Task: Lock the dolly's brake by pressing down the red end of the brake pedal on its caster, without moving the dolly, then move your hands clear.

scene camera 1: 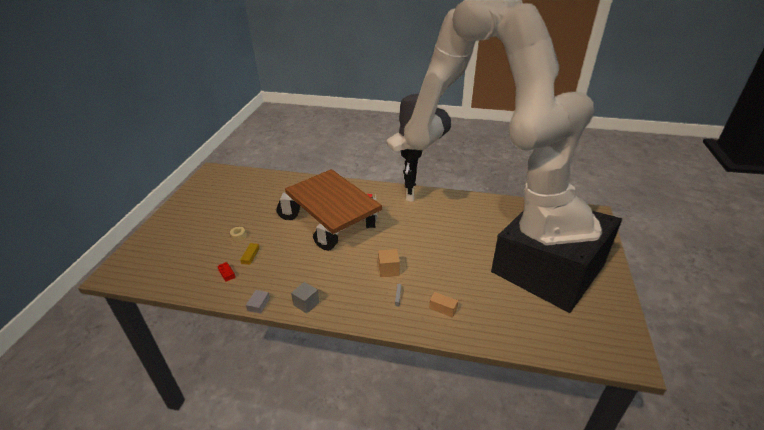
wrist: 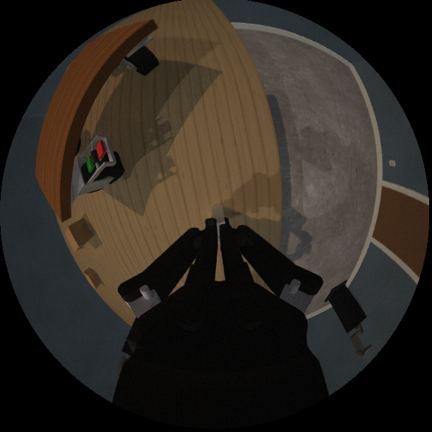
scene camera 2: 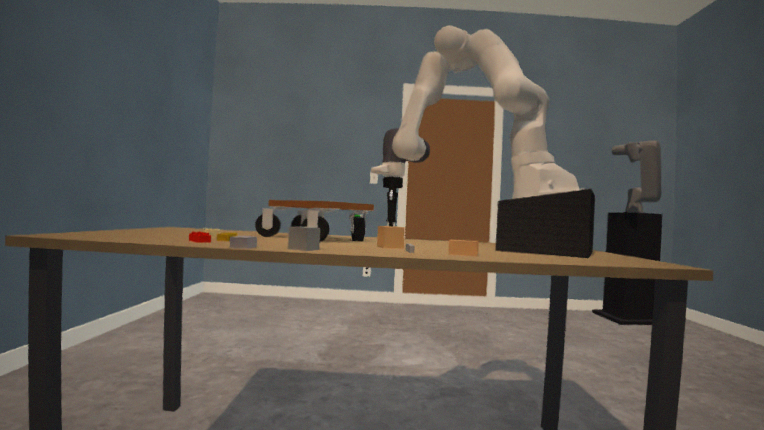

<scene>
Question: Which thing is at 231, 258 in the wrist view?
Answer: My gripper.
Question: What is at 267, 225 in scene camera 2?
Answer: A dolly.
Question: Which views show the dolly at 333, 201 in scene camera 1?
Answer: Scene camera 1, the wrist view and scene camera 2: all of them.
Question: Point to a dolly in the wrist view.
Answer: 61, 179
</scene>
